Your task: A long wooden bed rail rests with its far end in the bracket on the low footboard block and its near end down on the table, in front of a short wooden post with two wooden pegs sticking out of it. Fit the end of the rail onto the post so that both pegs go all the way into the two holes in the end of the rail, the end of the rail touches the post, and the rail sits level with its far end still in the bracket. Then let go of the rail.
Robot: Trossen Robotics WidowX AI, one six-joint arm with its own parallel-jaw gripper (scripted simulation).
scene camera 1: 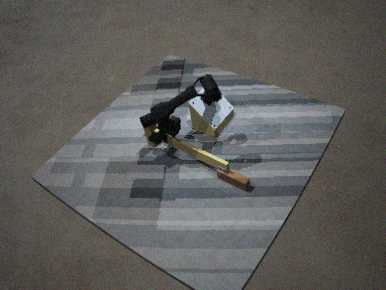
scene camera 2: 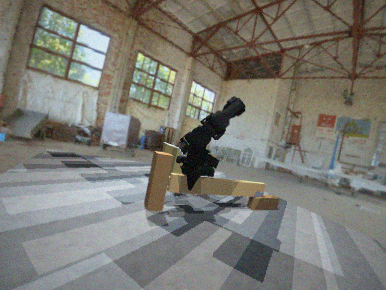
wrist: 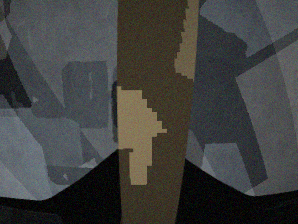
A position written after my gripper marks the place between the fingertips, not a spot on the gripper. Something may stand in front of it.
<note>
I see my gripper (scene camera 2: 188,189) and a wooden bed rail (scene camera 2: 178,182).
The wooden bed rail is seen too in the wrist view (wrist: 156,54). My gripper also shows in the wrist view (wrist: 143,153).
</note>
